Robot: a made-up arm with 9 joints. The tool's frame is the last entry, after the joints. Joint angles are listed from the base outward.
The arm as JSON. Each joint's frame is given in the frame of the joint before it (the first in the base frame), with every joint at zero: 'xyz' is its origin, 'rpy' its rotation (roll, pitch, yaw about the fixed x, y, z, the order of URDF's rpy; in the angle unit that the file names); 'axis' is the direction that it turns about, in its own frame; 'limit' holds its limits. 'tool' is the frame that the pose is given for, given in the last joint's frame.
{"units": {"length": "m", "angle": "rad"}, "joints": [
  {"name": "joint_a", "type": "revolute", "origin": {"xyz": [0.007, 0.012, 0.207], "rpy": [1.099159, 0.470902, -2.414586]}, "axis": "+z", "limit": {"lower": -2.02, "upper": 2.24}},
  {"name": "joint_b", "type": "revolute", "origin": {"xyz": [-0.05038, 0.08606, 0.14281], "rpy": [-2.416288, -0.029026, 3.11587]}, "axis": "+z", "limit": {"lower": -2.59, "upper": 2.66}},
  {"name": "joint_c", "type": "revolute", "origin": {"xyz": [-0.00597, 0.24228, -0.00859], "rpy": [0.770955, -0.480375, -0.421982]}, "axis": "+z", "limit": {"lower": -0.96, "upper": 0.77}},
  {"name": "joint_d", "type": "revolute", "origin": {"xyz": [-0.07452, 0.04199, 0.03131], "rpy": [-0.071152, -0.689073, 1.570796]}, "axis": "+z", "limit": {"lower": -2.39, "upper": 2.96}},
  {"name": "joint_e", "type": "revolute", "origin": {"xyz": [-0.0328, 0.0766, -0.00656], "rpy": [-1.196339, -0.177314, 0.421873]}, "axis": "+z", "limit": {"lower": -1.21, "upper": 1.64}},
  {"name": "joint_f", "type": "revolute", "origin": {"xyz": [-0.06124, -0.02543, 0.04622], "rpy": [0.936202, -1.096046, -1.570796]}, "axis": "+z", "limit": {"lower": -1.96, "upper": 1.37}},
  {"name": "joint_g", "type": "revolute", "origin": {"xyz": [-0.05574, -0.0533, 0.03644], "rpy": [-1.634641, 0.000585, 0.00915]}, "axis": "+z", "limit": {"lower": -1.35, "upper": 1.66}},
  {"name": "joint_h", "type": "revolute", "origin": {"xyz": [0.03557, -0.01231, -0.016], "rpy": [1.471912, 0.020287, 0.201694]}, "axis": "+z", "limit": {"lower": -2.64, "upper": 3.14}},
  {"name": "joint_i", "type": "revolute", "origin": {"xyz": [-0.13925, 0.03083, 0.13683], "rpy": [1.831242, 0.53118, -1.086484]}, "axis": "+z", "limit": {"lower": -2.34, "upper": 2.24}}
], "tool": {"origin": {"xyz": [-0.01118, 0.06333, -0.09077], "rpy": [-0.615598, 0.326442, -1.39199]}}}
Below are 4 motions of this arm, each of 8 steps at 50 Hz.
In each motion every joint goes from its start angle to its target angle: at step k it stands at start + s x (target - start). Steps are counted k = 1, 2, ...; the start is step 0. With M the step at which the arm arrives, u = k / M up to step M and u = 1 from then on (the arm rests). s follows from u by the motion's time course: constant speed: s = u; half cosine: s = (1 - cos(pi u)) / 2; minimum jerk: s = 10 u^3 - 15 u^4 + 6 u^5.
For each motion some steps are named. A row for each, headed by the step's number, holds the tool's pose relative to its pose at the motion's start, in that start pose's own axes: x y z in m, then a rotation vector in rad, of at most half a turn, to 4 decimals.
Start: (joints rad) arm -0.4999 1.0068 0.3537 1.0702 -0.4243 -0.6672 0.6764 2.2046 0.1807
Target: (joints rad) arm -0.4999 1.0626 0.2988 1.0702 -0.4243 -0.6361 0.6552 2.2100 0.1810
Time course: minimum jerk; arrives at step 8
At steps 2, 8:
2: 0.0013 0.0010 0.0000 -0.0022 -0.0060 -0.0064
8: 0.0127 0.0099 -0.0002 -0.0206 -0.0585 -0.0619

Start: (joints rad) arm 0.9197 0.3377 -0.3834 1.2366 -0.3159 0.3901 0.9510 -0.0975 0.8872
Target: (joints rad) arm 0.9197 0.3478 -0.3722 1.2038 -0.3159 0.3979 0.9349 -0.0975 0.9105
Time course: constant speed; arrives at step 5
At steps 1, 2, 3, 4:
1: -0.0008 -0.0011 -0.0020 -0.0011 -0.0069 0.0093
2: -0.0015 -0.0022 -0.0041 -0.0022 -0.0139 0.0185
3: -0.0023 -0.0033 -0.0061 -0.0034 -0.0208 0.0277
4: -0.0030 -0.0045 -0.0081 -0.0045 -0.0278 0.0369

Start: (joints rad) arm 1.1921 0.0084 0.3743 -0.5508 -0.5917 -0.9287 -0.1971 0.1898 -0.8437
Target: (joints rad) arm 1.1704 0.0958 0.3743 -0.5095 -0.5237 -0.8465 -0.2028 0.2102 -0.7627
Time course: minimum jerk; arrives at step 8
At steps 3, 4, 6, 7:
3: 0.0109 0.0030 -0.0071 0.0062 -0.0309 0.0124
4: 0.0197 0.0056 -0.0126 0.0111 -0.0554 0.0221
6: 0.0349 0.0108 -0.0218 0.0191 -0.0971 0.0382
7: 0.0382 0.0120 -0.0237 0.0207 -0.1060 0.0417

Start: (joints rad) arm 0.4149 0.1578 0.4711 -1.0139 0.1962 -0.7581 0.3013 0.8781 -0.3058
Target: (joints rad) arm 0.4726 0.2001 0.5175 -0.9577 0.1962 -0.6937 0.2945 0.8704 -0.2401
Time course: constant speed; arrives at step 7
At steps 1, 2, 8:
1: -0.0058 -0.0006 0.0040 -0.0117 0.0062 0.0007
2: -0.0115 -0.0011 0.0082 -0.0235 0.0126 0.0015
8: -0.0394 -0.0031 0.0302 -0.0824 0.0456 0.0080

